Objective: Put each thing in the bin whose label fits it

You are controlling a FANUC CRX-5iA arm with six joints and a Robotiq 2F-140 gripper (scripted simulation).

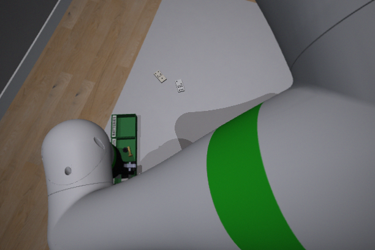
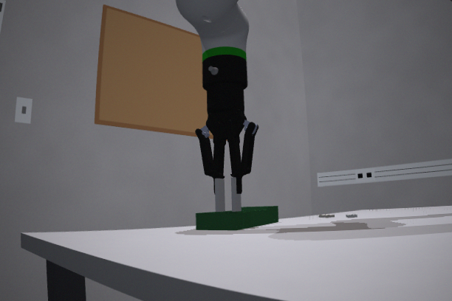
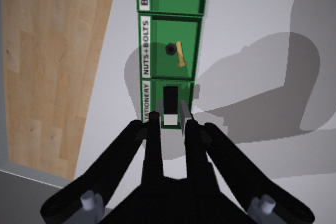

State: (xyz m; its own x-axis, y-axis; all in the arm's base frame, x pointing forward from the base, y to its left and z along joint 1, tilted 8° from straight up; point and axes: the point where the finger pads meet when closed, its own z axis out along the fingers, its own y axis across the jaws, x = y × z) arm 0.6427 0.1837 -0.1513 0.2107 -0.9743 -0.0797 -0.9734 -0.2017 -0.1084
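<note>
Right now my hand is 10 mm to the right of the black-and-white eraser and 40 mm above it. Round my hand: brass bolt 70 mm to the right, 50 mm below; black nut 20 mm ahead, 80 mm to the right, 60 mm below; grey sharpener 50 mm below.
</note>
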